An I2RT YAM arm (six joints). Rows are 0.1 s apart.
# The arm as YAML. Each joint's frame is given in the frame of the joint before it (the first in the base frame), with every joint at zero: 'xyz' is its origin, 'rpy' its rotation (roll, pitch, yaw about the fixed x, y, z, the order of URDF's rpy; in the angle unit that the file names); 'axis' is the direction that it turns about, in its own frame. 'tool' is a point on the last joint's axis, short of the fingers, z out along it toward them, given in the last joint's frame.
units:
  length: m
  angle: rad
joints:
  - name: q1
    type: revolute
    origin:
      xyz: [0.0, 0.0, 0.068]
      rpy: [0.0, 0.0, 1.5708]
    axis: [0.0, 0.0, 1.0]
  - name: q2
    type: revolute
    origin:
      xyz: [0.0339, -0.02, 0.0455]
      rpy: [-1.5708, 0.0, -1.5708]
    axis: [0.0, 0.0, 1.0]
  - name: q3
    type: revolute
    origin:
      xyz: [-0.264, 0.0, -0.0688]
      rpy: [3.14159, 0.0, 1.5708]
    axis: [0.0, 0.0, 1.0]
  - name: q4
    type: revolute
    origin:
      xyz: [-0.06, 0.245, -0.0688]
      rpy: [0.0, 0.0, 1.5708]
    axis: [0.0, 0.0, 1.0]
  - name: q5
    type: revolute
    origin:
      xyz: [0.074, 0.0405, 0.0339]
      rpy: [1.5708, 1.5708, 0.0]
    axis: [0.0, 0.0, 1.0]
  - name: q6
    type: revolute
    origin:
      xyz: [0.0, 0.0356, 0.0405]
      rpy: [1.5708, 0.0, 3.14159]
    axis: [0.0, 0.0, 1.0]
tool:
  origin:
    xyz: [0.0, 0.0, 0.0]
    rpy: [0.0, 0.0, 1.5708]
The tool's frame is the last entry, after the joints.
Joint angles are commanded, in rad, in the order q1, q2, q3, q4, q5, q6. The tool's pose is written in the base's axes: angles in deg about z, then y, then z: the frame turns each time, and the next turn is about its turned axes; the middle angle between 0 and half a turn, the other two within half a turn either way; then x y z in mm. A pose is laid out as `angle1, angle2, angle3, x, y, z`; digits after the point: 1 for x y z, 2 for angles.
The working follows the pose.
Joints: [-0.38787, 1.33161, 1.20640, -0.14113, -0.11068, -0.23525]
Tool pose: -15.65, 105.16, -11.75, 291.8, -115.0, 370.1
Where each joint sits with the arm in this pose, in the base's axes (m; each line is computed from the numbers above, not from the rounded line before):
q1: 0.0000 0.0000 0.0680
q2: 0.0313 0.0238 0.1135
q3: -0.0526 -0.0162 0.3700
q4: 0.2054 -0.0473 0.3989
q5: 0.2685 -0.1097 0.4185
q6: 0.2918 -0.1150 0.3701
the tool: 0.2918 -0.1150 0.3701

